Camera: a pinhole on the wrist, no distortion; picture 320 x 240 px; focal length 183.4 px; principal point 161.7 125.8 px. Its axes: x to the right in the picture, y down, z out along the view. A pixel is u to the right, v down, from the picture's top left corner.
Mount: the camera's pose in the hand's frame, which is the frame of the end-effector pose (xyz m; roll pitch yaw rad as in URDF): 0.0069 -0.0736 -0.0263 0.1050 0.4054 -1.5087
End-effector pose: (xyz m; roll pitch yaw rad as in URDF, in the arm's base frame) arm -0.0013 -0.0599 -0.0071 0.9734 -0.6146 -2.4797
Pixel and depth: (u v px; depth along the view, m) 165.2 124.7 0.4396
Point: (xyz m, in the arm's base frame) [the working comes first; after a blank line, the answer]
In the camera's frame: 0.0084 -0.0026 0.4396

-0.2604 0.3107 -0.0269
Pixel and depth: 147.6 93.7 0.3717
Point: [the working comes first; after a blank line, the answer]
In the camera's frame: -0.0286 -0.0651 0.3717

-0.1660 0.2857 -0.0451
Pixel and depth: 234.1 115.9 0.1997
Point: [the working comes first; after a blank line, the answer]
In the camera's frame: 0.0788 -0.0108 0.1997

-0.1855 0.0875 -0.1113
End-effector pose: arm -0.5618 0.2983 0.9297 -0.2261 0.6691 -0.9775
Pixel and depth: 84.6 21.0 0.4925
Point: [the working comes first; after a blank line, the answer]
In the camera's frame: -0.2070 -0.2814 0.4925

-0.5159 0.2731 1.5117
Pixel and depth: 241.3 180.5 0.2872
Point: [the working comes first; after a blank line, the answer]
In the camera's frame: 0.1247 0.0857 0.2872

-0.6455 -0.0230 1.0845
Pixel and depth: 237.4 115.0 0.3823
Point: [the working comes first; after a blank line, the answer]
In the camera's frame: 0.1578 -0.0225 0.3823

-0.7135 -0.0196 1.2157
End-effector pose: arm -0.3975 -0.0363 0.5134 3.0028 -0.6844 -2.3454
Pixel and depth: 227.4 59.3 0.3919
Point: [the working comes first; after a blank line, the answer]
In the camera's frame: 0.1404 -0.1421 0.3919

-0.2194 -0.3138 0.1732
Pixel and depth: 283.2 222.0 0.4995
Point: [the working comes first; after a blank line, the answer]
In the camera's frame: 0.3309 0.2620 0.4995

-0.3365 -0.7176 0.3587
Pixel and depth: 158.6 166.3 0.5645
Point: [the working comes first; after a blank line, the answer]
In the camera's frame: -0.0095 0.1247 0.5645

-0.5293 -0.4774 0.1487
